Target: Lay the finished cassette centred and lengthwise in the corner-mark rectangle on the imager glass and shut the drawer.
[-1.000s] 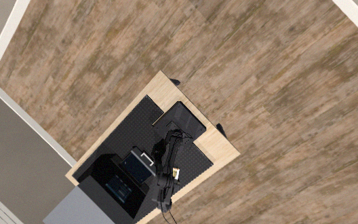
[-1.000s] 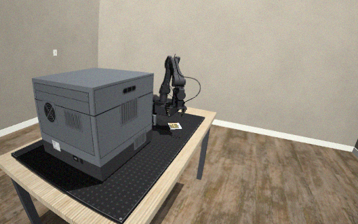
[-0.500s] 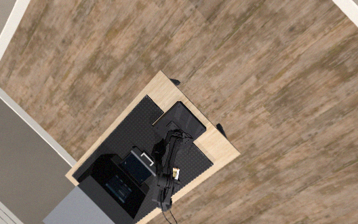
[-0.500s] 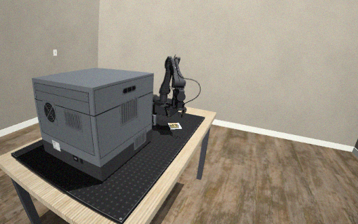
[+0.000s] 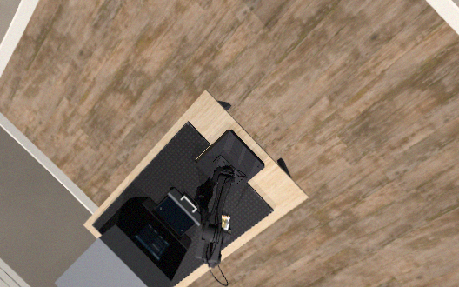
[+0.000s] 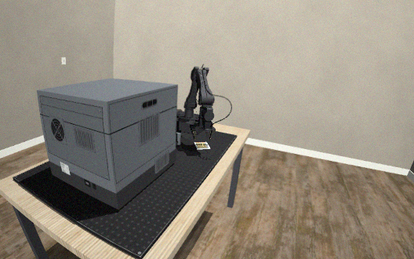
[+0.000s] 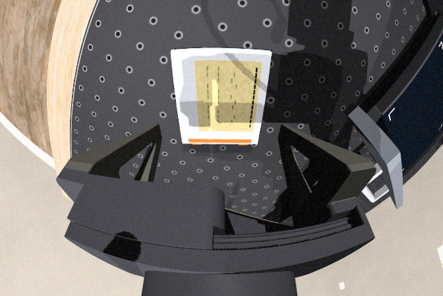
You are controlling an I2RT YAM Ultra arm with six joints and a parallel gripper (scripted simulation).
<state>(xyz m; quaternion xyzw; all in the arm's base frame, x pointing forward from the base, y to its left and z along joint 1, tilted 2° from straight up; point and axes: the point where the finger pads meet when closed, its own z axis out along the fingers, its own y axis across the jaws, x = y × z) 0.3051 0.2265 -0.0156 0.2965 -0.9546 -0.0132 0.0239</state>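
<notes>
Right now the finished cassette is 4 cm below my hand. The rest, counted from my hand: imager drawer (25 cm to the right, 20 cm ahead, 1 cm below).
</notes>
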